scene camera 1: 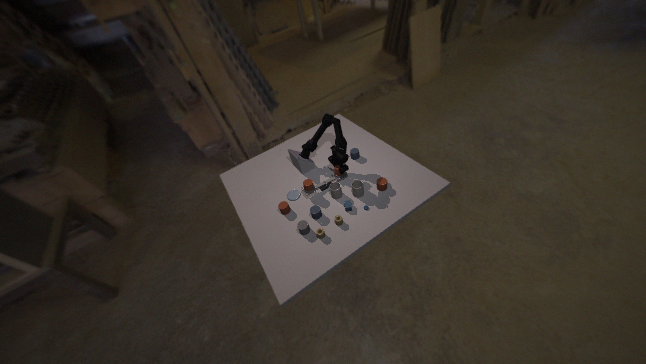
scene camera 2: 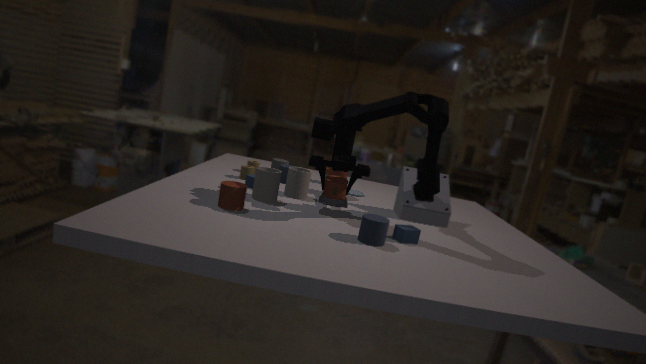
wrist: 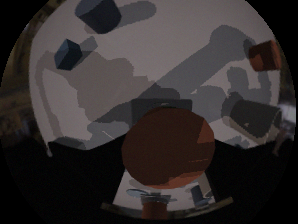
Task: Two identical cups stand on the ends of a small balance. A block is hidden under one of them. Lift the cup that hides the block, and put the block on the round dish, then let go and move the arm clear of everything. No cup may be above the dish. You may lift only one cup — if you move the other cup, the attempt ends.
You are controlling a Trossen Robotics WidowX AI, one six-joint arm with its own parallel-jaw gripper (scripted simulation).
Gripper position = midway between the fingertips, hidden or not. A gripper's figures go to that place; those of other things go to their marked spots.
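My gripper (scene camera 2: pixel 334 192), 1.24 m from the lens. Blue cylinder (scene camera 2: pixel 373 230), 1.01 m from the lens.
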